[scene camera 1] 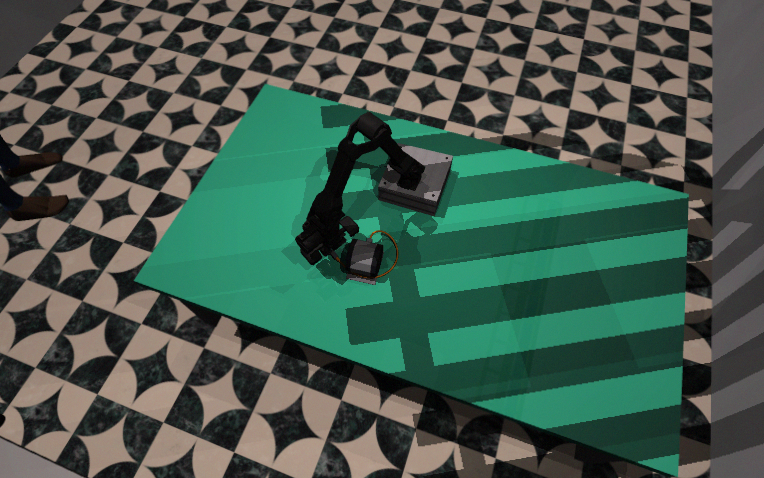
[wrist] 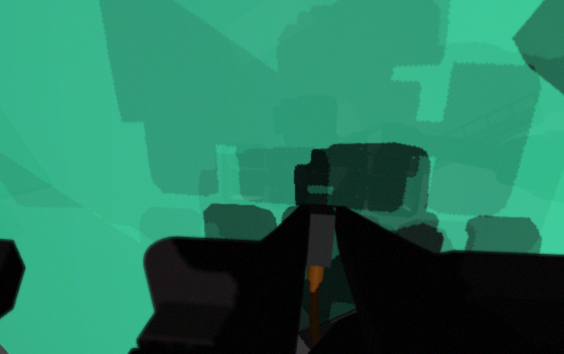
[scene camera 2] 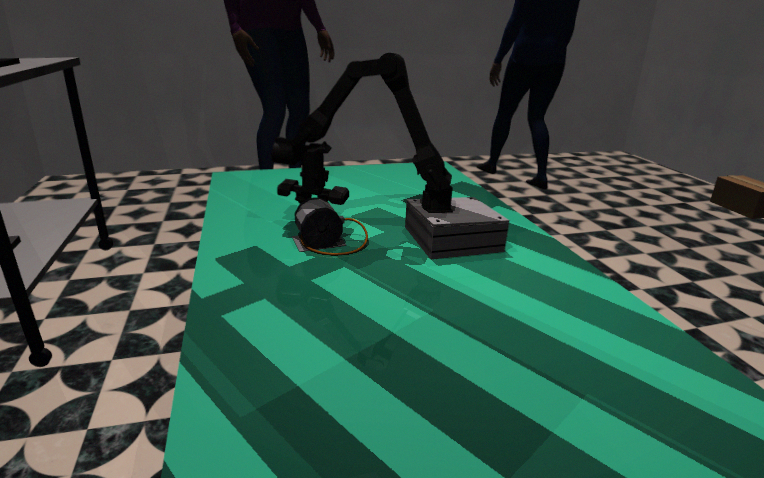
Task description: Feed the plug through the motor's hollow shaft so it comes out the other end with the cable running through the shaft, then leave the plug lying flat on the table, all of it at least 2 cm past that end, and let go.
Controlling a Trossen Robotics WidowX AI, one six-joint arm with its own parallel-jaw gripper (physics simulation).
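Places are measured from the arm's base along level axes (x left, y back, z up), in millimetres.
Where they show: gripper, fingertip midpoint: (scene camera 1: 331, 251) (wrist: 321, 213); arm's base, link origin: (scene camera 1: 409, 180) (scene camera 2: 436, 208).
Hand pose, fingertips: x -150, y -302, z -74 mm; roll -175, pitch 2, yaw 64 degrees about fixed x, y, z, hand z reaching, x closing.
Note:
Each offset is from my fingertips to the top centre of the thing. Level surfaces: height alone.
The motor @[dx +118, dy +5, dz +91 mm] (scene camera 1: 362, 256) (scene camera 2: 320, 225), a dark and grey cylinder, lies on its side on a light base on the green table. My gripper (scene camera 1: 330, 253) (wrist: 321, 213) is shut on the plug @[dx +13, dy -6, dz +3 mm] (wrist: 322, 240), a small grey block pinched between the fingertips, low over the table beyond the motor's far end as seen in scene camera 2. The orange cable (scene camera 1: 397, 253) (scene camera 2: 366, 236) (wrist: 315, 277) loops beside the motor, and a short stretch runs from the plug back toward the motor. The shaft opening and the cable's path inside it are hidden. The motor and arm hide the plug in the scene views.
The arm's grey base box (scene camera 1: 419, 174) (scene camera 2: 470, 233) stands on the green table @[dz -11 mm] (scene camera 1: 225, 225) (scene camera 2: 507, 349), to the right of the motor in scene camera 2. A shelf table (scene camera 2: 42, 67) and a cardboard box (scene camera 2: 740, 194) stand off the table. Two people stand behind it.

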